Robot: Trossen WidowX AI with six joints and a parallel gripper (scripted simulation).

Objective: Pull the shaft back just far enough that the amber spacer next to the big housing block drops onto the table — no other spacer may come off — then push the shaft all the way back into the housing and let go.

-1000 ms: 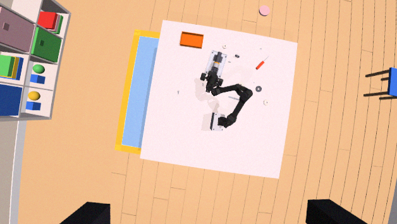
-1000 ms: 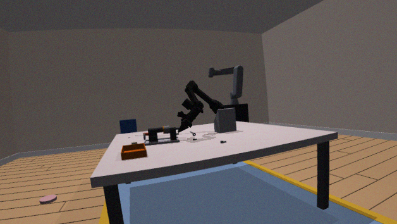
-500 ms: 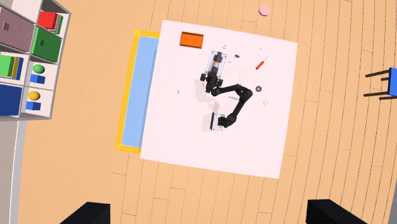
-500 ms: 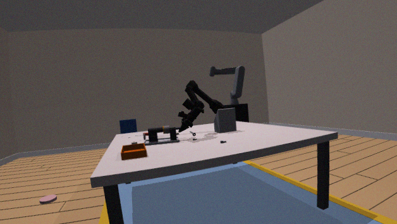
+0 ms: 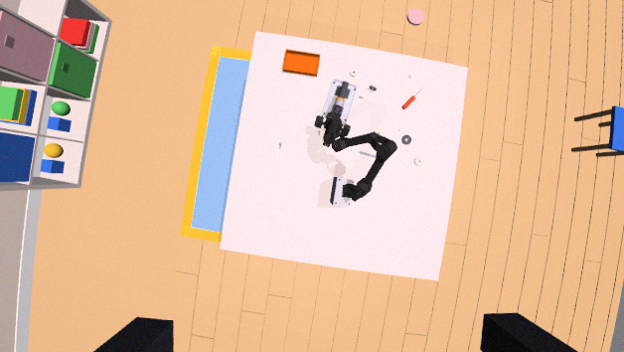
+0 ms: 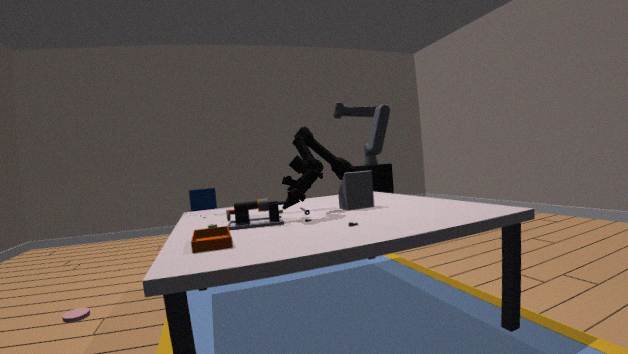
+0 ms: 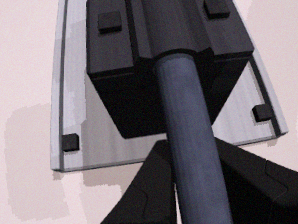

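My gripper tip is 50 mm short of the grey-blue shaft, 20 mm below it and 10 mm to the left of it. Also, from my gripper tip: amber spacer: 100 mm ahead, 30 mm to the right, 20 mm above; then orange tray: 330 mm ahead, 200 mm to the left, 50 mm below.
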